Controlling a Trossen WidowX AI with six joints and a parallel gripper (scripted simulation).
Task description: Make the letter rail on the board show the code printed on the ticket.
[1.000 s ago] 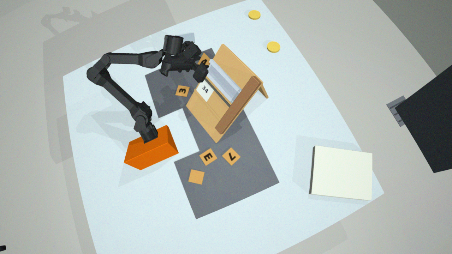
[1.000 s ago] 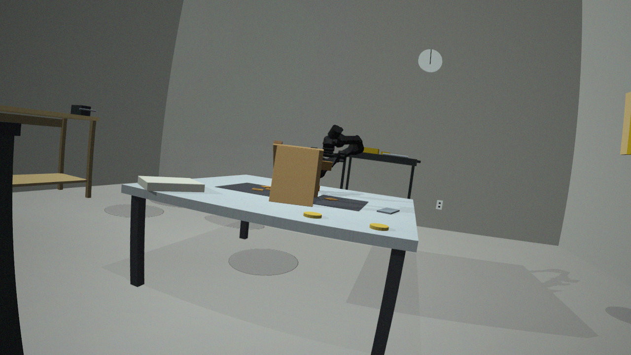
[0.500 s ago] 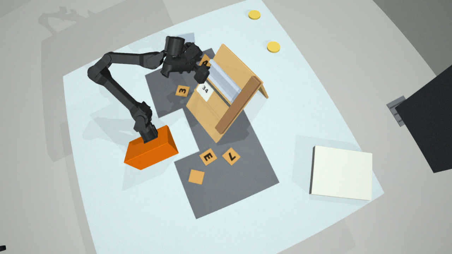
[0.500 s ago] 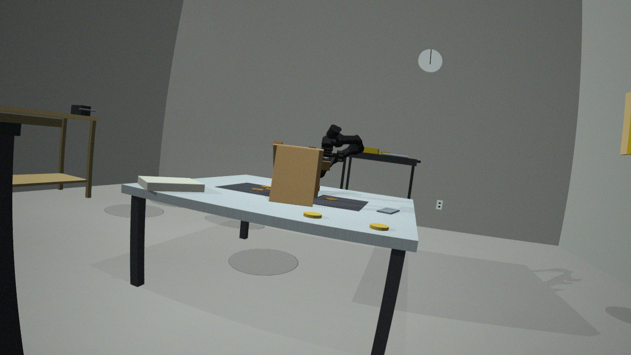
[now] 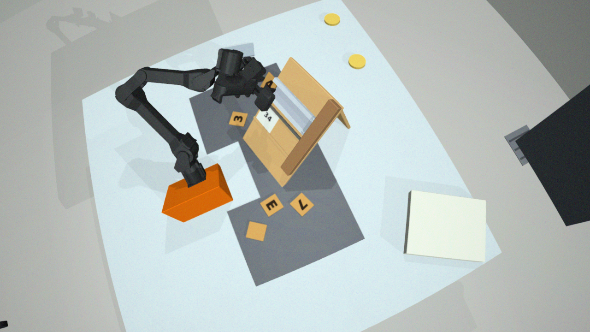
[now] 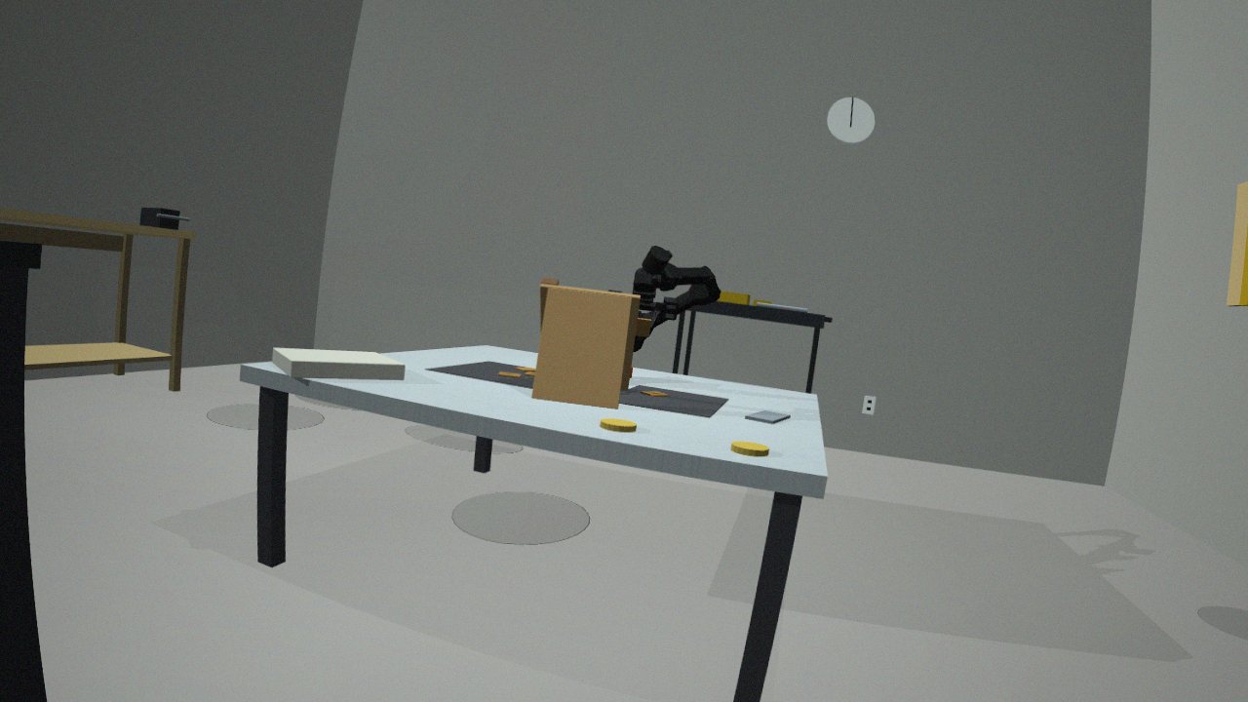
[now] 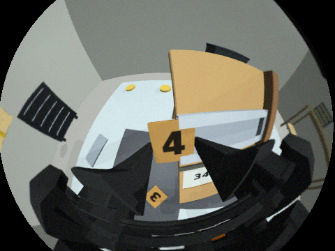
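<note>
The white ticket is 70 mm to the right of my gripper tip, 70 mm below it and 50 mm behind it. The rest, counted from my gripper tip: tile marked 4: right at my gripper tip; grey plate: 350 mm to the left, 180 mm below, 30 mm behind; tile marked 3: 180 mm below, 140 mm behind, 40 mm to the left.
</note>
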